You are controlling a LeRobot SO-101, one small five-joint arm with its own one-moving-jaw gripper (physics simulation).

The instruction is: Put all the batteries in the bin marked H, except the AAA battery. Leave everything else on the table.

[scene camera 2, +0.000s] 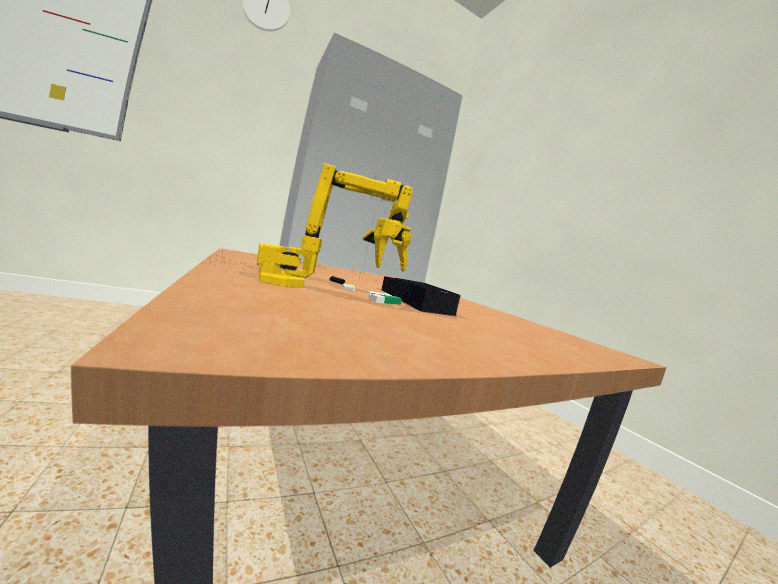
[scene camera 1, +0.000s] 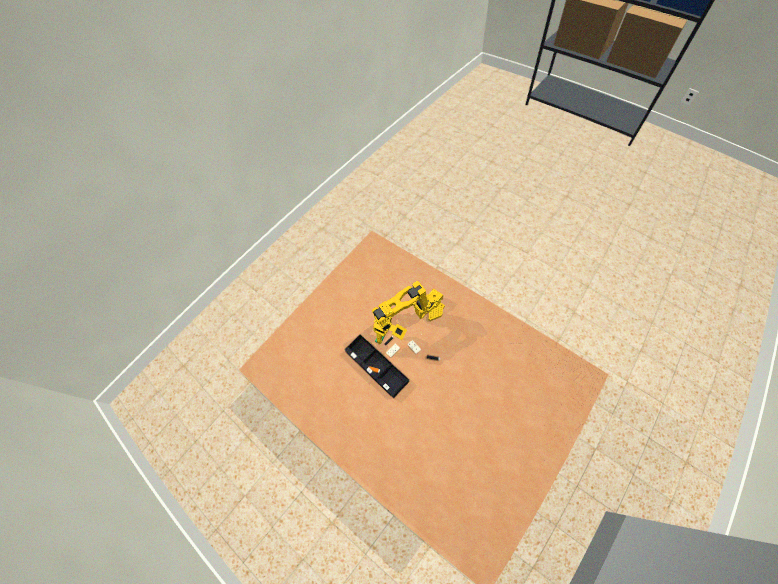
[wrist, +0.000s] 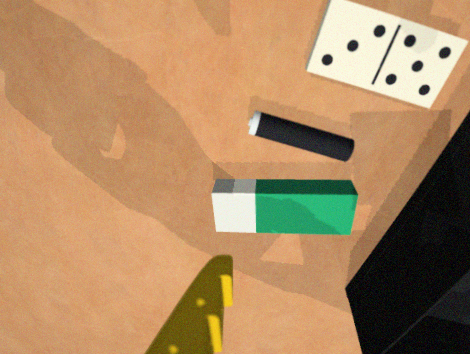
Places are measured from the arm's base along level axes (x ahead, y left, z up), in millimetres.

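Pixels of known places: hand, tool point: [scene camera 2: 379, 265] [wrist: 232, 273]; arm's base, link origin: [scene camera 2: 288, 283] [scene camera 1: 427, 312].
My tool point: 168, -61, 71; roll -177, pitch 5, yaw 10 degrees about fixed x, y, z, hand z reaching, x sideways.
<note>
For each thing: its top centre in the pictures, then the offset to it from my tool point, as dx, dy, dz. Level surfaces: height alone.
- black battery, top centre: [wrist: 300, 140] [scene camera 1: 389, 340] +19, +13, -61
- green-and-white block, top centre: [wrist: 282, 214] [scene camera 2: 386, 296] +20, -23, -58
- longer dark rod-like piece, top centre: [scene camera 2: 337, 277] [scene camera 1: 433, 357] -26, +189, -57
- orange battery, top centre: [scene camera 1: 373, 369] +145, +40, -50
- black three-part bin, top centre: [scene camera 2: 417, 282] [scene camera 1: 375, 363] +127, +42, -25
- second domino, top centre: [scene camera 2: 349, 285] [scene camera 1: 414, 346] -19, +106, -64
- table, surface height: dz -71
A black battery [scene camera 1: 389, 340] [wrist: 302, 136] with a silver end lies on the table, between the green-and-white block [scene camera 2: 390, 299] [wrist: 305, 214] and a domino [scene camera 1: 392, 350] [wrist: 385, 54]. A longer dark rod-like piece [scene camera 1: 432, 357] [scene camera 2: 336, 279] lies farther off; its kind is too small to tell. An orange battery [scene camera 1: 374, 369] lies in the middle compartment of the black three-part bin [scene camera 2: 439, 301] [wrist: 400, 240]; the bin letters are not readable. My gripper [scene camera 2: 390, 269] is open and empty, above the table near the block. One notched jaw [wrist: 210, 310] shows in the wrist view.
A second domino [scene camera 1: 414, 346] [scene camera 2: 348, 287] lies on the table [scene camera 1: 439, 452] [scene camera 2: 282, 339] between the near battery and the dark piece. The bin's tall black wall stands along the right side of the wrist view, close to the block. The block stands a little taller than the battery.
</note>
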